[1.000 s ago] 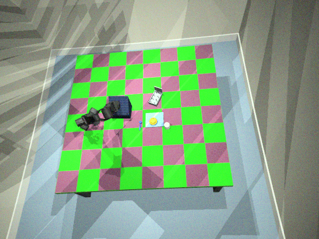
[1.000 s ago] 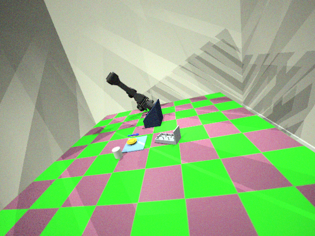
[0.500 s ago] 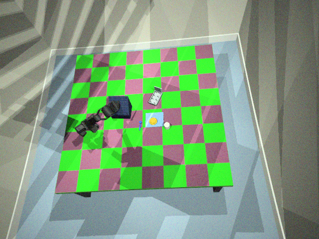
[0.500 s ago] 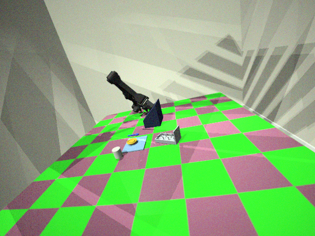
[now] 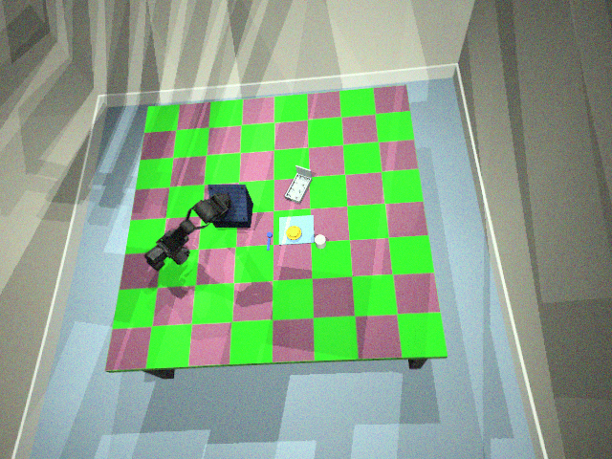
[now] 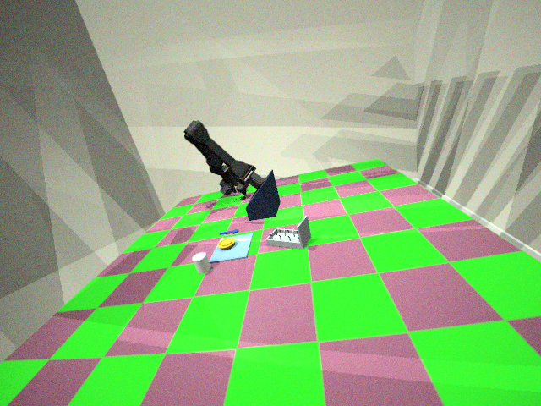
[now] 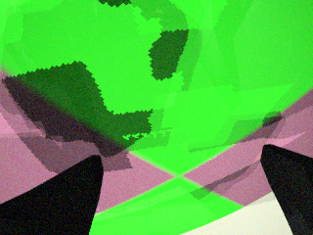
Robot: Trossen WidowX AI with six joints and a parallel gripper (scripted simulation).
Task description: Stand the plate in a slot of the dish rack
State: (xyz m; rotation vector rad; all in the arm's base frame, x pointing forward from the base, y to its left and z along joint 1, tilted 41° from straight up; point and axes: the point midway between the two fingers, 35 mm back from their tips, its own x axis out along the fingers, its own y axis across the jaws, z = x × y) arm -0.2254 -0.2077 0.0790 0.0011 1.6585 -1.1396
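The yellow plate is 54 cm ahead of my gripper tip and 11 cm to the left of it. Also, from my gripper tip: grey dish rack: 54 cm ahead, 34 cm to the left, 1 cm above; light blue mat: 55 cm ahead, 13 cm to the left, 1 cm below; blue spoon: 43 cm ahead, 8 cm to the left, 1 cm below.
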